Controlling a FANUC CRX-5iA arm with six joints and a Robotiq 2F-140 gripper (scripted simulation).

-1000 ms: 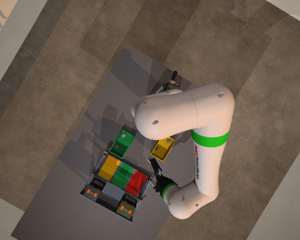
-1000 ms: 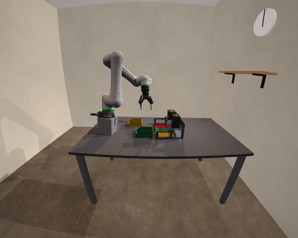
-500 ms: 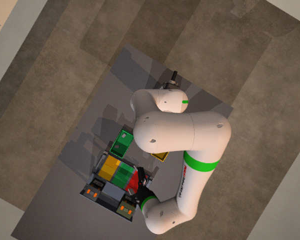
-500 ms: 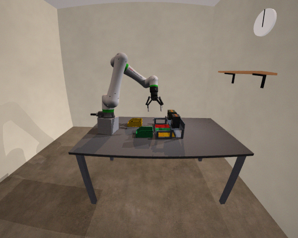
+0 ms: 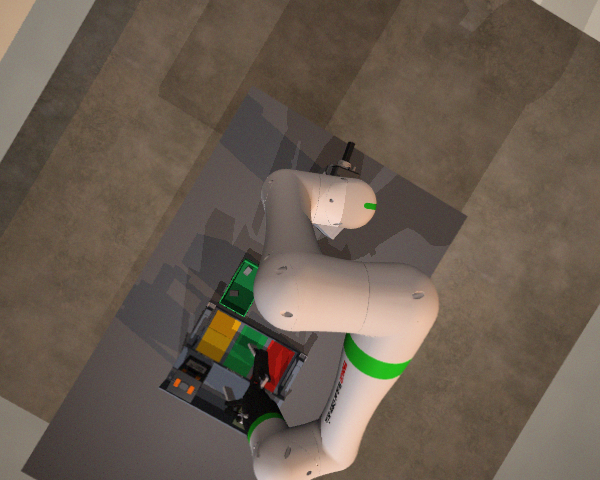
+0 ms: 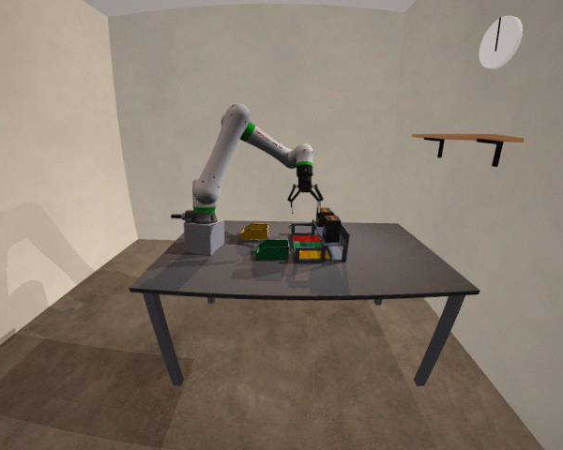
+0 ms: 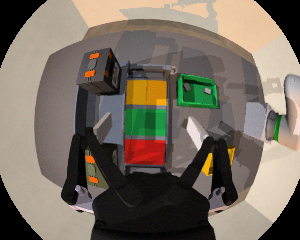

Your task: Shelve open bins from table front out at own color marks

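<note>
Right now my hand is 20 cm past the green bin, 18 cm above it and 8 cm to the left of it. The rest, counted from my hand: yellow-marked place 21 cm below, 12 cm to the right, 1 cm ahead; then red mark 21 cm below, 10 cm to the left, 5 cm ahead; then yellow bin 27 cm behind, 19 cm to the left, 18 cm below.
</note>
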